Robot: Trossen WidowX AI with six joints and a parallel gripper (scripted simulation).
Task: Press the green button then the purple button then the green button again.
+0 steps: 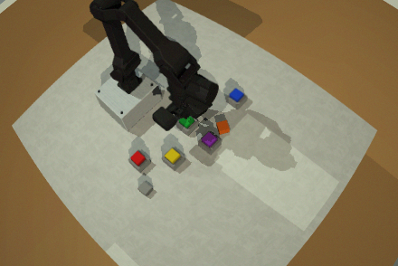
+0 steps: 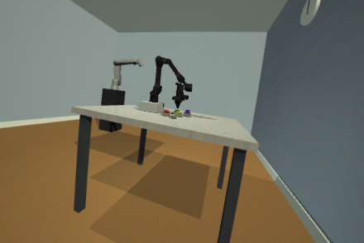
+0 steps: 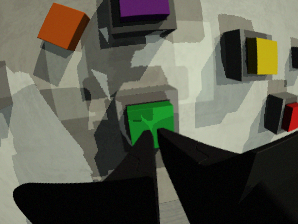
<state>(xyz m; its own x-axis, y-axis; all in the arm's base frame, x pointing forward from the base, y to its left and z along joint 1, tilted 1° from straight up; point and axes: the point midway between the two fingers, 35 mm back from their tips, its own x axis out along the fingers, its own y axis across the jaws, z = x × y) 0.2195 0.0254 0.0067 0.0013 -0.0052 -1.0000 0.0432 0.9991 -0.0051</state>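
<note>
Now: the green button 2 cm below my gripper tip. The rest, counted from my gripper tip: orange block (9 cm ahead, 6 cm to the left, 4 cm below); then yellow button (4 cm ahead, 11 cm to the right, 2 cm below); then purple button (9 cm ahead, 1 cm to the right, 2 cm below).
</note>
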